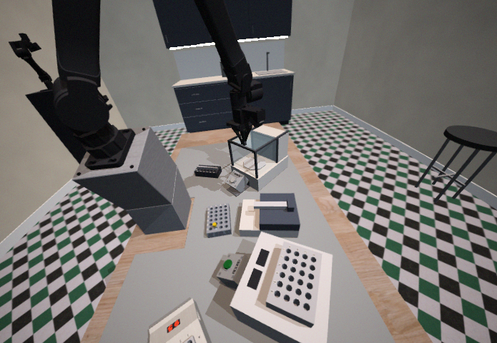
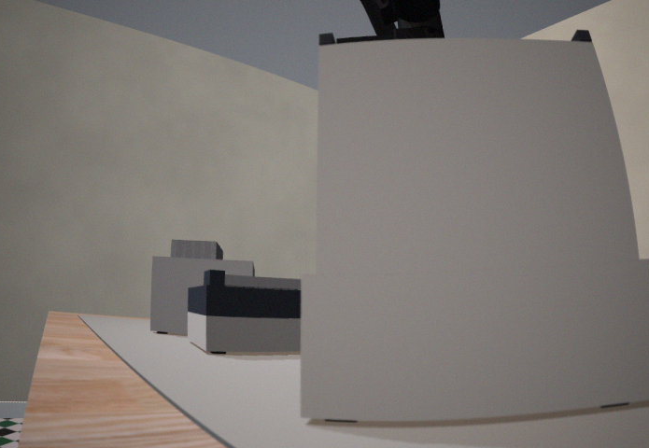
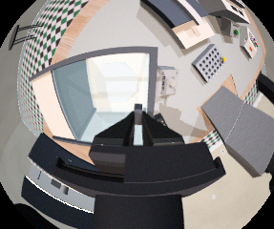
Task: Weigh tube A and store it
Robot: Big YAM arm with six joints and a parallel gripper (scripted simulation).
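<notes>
Now: the balance door 20 mm ahead of my hand, 20 mm to the left of it and 10 mm below it. The rest, counted from my hand: magnet block 210 mm behind, 100 mm to the left, 200 mm below; spectrophotometer 60 mm ahead, 250 mm to the right, 160 mm below; tube rack 130 mm behind, 220 mm to the right, 210 mm below.
</notes>
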